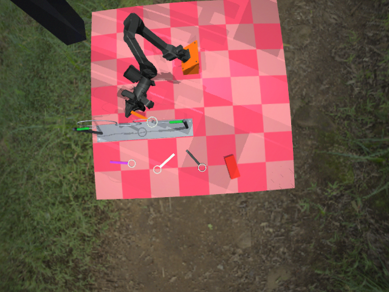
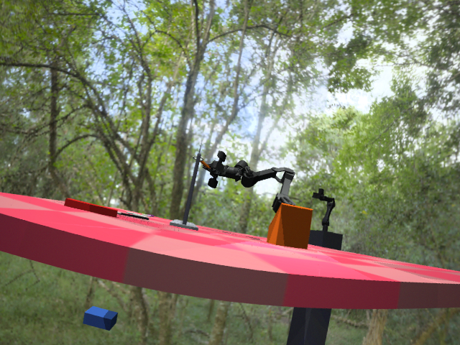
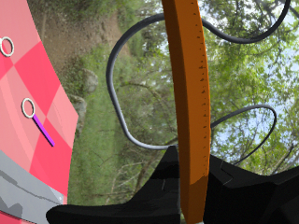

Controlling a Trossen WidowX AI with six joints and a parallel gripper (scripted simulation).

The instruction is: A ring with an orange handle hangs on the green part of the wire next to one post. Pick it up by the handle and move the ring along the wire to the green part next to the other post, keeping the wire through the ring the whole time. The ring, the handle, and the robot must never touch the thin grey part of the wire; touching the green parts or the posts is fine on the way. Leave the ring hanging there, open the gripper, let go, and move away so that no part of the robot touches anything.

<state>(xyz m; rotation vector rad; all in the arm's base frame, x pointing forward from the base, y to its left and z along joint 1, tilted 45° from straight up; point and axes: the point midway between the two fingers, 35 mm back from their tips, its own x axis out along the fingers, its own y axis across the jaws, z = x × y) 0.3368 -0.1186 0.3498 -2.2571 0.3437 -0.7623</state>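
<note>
Now: gripper tip 20 mm short of the ring with orange handle and 80 mm to the right of it. The rest, counted from my gripper tip: blue block (330 mm ahead, 100 mm to the left, 790 mm below); then red block (370 mm ahead, 490 mm to the left, 300 mm below).
</note>
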